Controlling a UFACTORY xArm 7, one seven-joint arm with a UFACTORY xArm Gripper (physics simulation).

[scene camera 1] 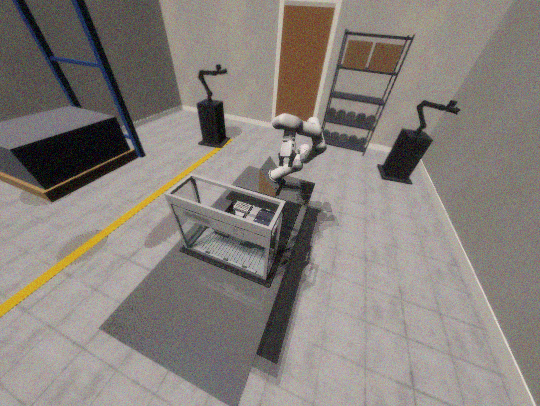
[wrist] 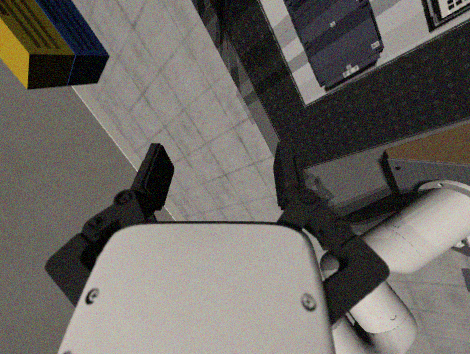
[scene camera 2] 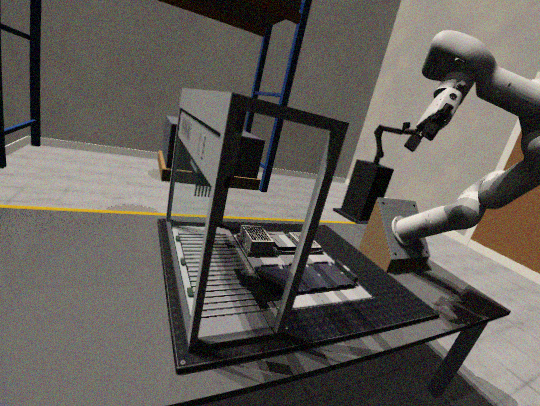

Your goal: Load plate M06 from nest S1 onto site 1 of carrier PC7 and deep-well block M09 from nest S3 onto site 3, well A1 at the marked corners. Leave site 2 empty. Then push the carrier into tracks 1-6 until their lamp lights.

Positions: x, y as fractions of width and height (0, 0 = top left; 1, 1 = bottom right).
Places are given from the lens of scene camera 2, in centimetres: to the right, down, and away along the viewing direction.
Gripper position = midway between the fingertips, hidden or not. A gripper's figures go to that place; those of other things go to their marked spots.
my gripper (scene camera 2: 0.77, 0.35): 38, -16, 70
dark carrier plate (scene camera 2: 0.59, 0.68): 16, 24, 88
